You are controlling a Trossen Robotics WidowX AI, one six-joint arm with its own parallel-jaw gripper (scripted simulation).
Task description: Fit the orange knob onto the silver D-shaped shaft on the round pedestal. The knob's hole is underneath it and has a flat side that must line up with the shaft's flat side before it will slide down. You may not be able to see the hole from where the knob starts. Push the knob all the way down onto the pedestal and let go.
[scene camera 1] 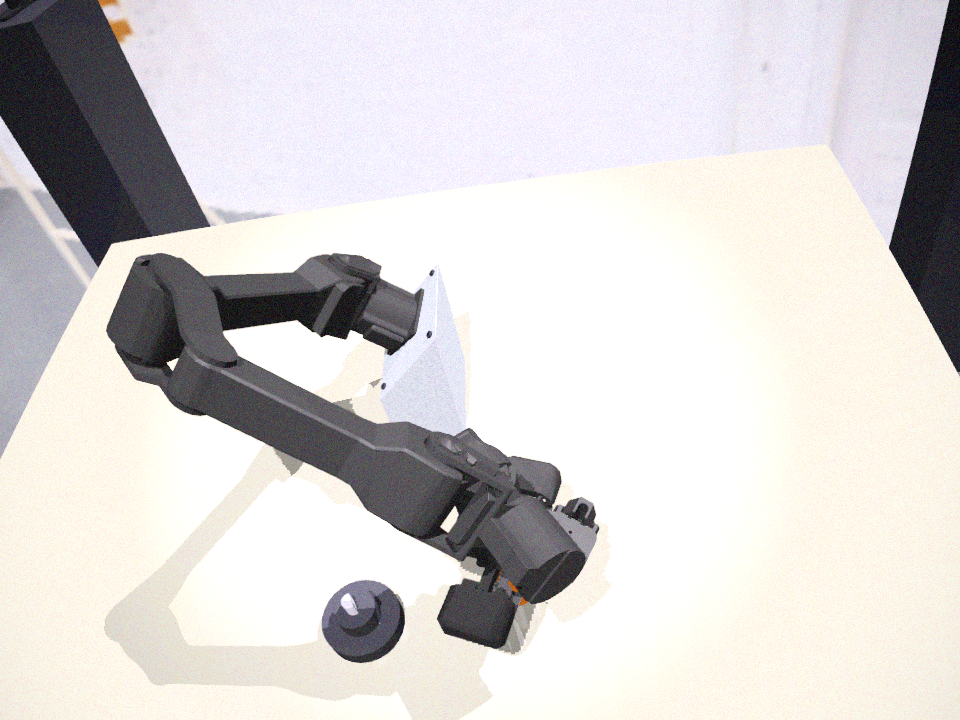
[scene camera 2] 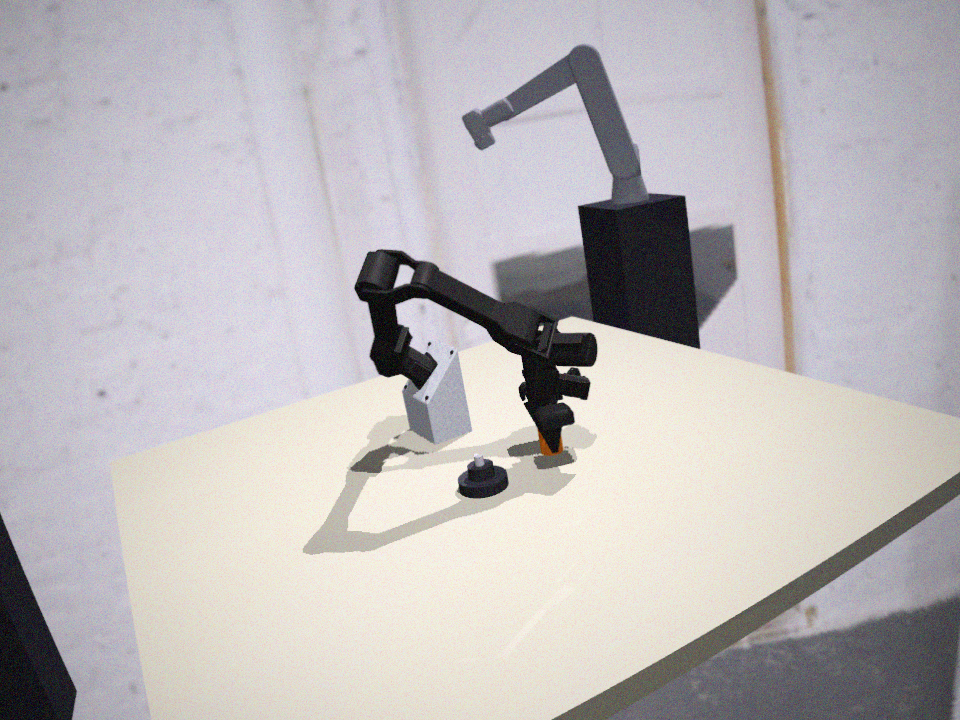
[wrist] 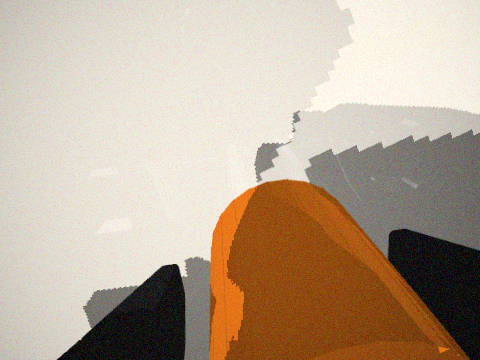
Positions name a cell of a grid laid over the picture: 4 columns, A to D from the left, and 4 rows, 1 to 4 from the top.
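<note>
Orange knob (wrist: C3). Dark round pedestal (scene camera 1: B4), (scene camera 2: C3). My gripper (scene camera 1: C4), (scene camera 2: C3), (wrist: C3): open, holds nothing.
</note>
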